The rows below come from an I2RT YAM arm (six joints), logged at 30 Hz.
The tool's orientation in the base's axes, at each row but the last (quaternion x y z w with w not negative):
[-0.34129 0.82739 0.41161 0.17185]
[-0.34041 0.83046 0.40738 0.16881]
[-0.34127 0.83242 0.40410 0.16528]
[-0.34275 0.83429 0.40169 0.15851]
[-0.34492 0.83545 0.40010 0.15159]
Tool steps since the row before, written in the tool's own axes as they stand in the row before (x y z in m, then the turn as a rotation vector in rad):
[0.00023 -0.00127 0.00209 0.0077 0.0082 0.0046]
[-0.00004 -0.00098 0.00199 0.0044 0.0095 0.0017]
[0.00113 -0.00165 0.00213 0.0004 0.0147 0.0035]
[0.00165 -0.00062 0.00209 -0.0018 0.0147 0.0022]
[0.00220 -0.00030 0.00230 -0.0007 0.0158 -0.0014]
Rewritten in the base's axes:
[0.00074 0.00103 -0.00210 -0.0112 0.0039 -0.0025]
[0.00072 0.00116 -0.00174 -0.0098 0.0036 0.0018]
[0.00035 0.00046 -0.00286 -0.0106 0.0091 0.0058]
[-0.00077 0.00062 -0.00255 -0.0090 0.0090 0.0078]
[-0.00142 0.00064 -0.00279 -0.0105 0.0062 0.0102]

